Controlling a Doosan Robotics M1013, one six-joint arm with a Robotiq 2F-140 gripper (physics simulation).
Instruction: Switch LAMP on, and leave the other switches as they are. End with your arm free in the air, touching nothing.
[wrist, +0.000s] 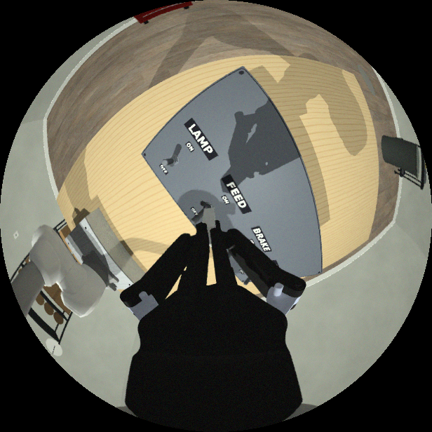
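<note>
The grey panel (280, 205) lies on the wooden table. The LAMP switch (171, 159) is left of its LAMP label (201, 139); a light part shows nearer OFF and a dark elongated part reaches toward the ON side, and I cannot tell lever from shadow for sure. My gripper (209, 215) is shut and empty, its tips over the FEED switch (204, 205) area, apart from the LAMP switch. The tips partly hide the FEED switch, and contact with it cannot be told. The BRAKE label (261, 239) shows right of the fingers; its switch is largely hidden.
The wooden table (115, 165) extends around the panel. A grey and white box-like unit (106, 245) stands at the left, beside a pale rounded object (67, 270). A dark chair-like object (401, 152) is at the far right, and a red object (162, 11) at the top.
</note>
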